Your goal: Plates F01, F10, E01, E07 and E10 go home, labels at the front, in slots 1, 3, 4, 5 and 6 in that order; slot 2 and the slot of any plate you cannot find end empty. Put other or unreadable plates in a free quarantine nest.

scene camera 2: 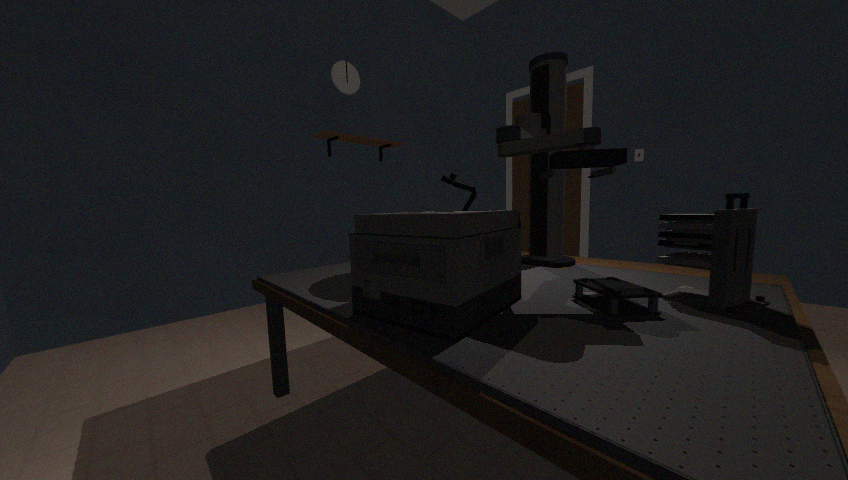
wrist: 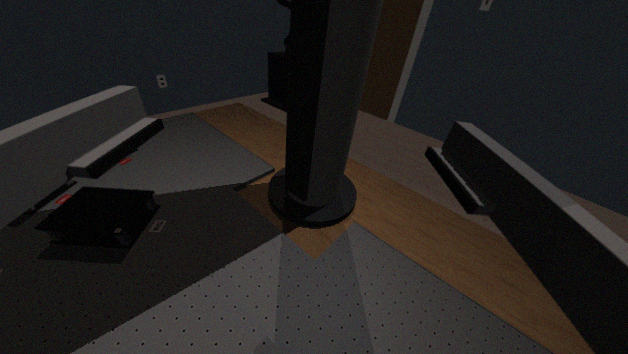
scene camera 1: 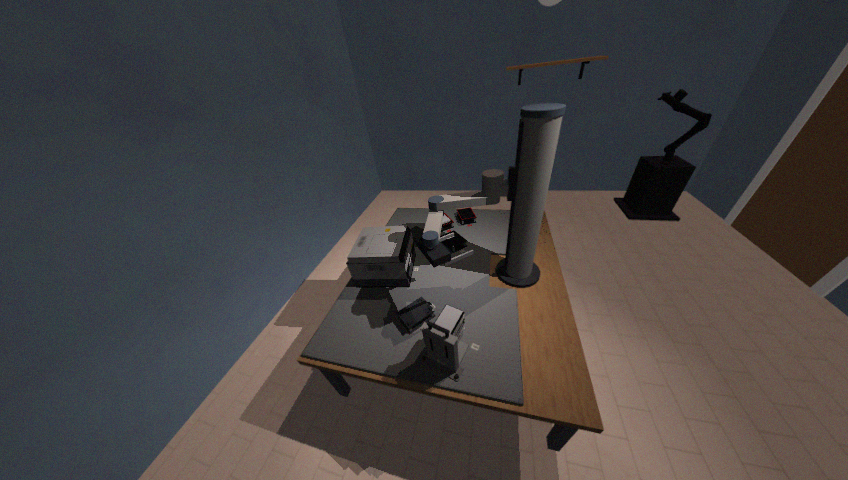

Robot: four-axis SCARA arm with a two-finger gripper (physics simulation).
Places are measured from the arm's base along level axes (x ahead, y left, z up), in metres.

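Where they show: gripper, fingertip midpoint: [scene camera 2: 566, 175] [wrist: 298, 121] [scene camera 1: 462, 242]; arm's base at its link origin: [scene camera 2: 545, 262] [wrist: 312, 192] [scene camera 1: 517, 272].
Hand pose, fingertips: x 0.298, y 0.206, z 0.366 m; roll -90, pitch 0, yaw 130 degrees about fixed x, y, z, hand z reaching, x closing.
Each offset is from my fingertips to the centre of the thing.
My gripper [scene camera 1: 463, 243] [scene camera 2: 602, 171] [wrist: 298, 121] is open and empty, with its fingers spread wide. It hangs above the middle of the table, away from the plate hotel. The upright grey hotel {dx +0.033, dy +0.381, dz -0.217 m} [scene camera 1: 442, 350] [scene camera 2: 730, 261] has a black handle on top. Several plates, dark and pale, are stacked in it; the top plate {dx +0.021, dy +0.342, dz -0.138 m} [scene camera 1: 450, 318] [scene camera 2: 685, 217] has a pale lid in scene camera 1. Their labels cannot be read. Two nests with red edges, one {dx +0.073, dy -0.777, dz -0.325 m} [scene camera 1: 465, 215] farther right and one {dx +0.251, dy -0.673, dz -0.296 m} [scene camera 1: 446, 221] partly hidden by the arm, stand at the far end.
A boxy instrument {dx +0.518, dy -0.111, dz -0.229 m} [scene camera 1: 380, 255] [scene camera 2: 434, 267] stands at the table edge. A low dark stand [scene camera 1: 414, 315] [scene camera 2: 618, 287] is beside the hotel. Another low black stand [wrist: 100, 215] lies below my left finger in the wrist view. The arm's tall column [scene camera 1: 531, 196] [scene camera 2: 547, 208] [wrist: 327, 100] rises from the wooden strip.
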